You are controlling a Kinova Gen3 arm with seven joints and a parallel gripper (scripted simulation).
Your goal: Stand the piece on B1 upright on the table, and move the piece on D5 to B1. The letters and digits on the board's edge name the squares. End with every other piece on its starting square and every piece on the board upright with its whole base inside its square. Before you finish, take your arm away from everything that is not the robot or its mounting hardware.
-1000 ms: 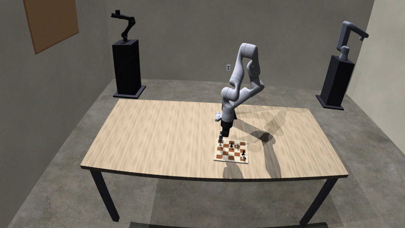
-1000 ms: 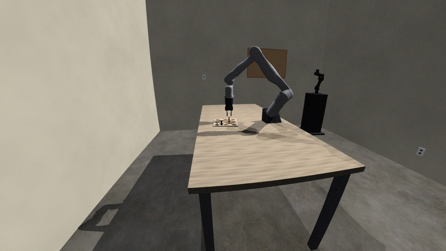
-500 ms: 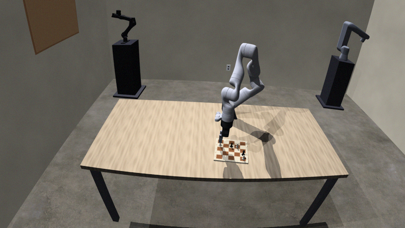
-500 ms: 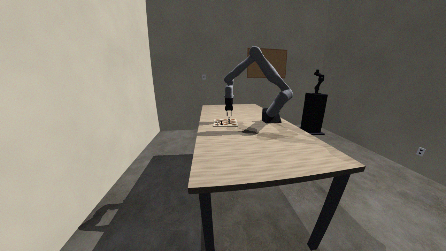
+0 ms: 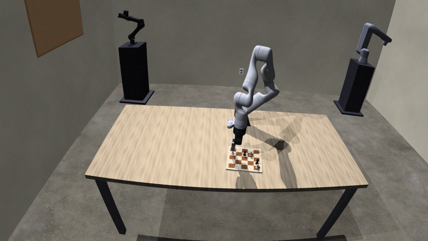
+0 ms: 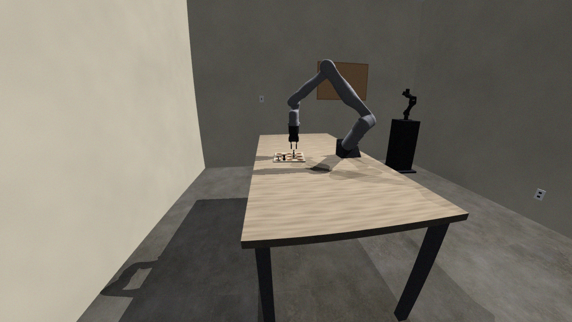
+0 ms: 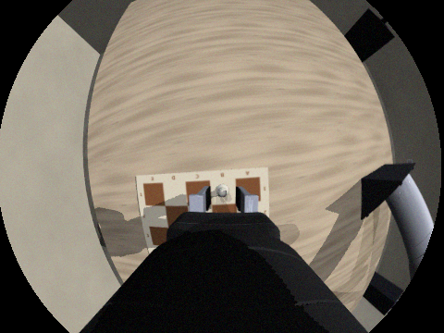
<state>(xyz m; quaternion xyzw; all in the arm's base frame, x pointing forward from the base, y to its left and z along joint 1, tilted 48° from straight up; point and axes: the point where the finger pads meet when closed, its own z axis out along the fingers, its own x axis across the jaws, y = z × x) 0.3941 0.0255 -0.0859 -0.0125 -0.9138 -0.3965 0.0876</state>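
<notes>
The chessboard is 40 mm ahead of my hand, 80 mm to the left of it and 60 mm below it.
</notes>
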